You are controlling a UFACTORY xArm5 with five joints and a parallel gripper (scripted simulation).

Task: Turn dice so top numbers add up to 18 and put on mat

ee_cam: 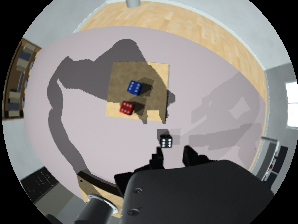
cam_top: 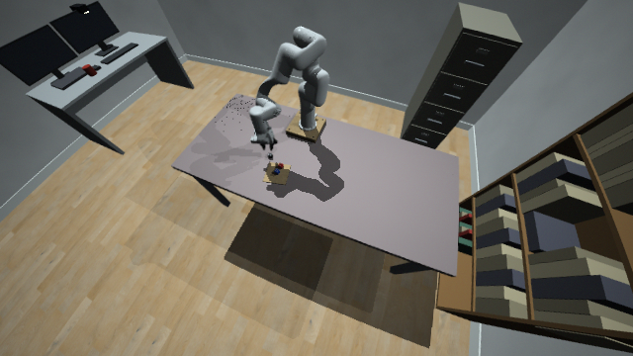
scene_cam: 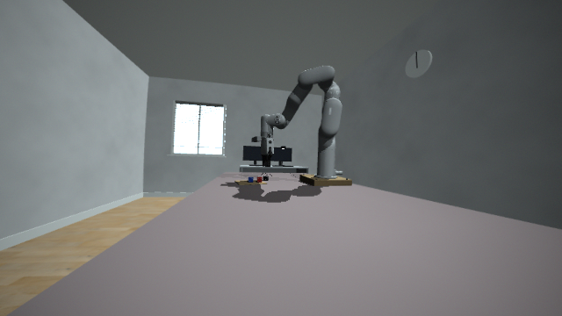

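My gripper is now 9 cm above the black die. Round my hand: tan mat 8 cm ahead, 11 cm to the left, 10 cm below; then blue die 8 cm ahead, 11 cm to the left, 9 cm below; then red die 3 cm ahead, 11 cm to the left, 9 cm below.
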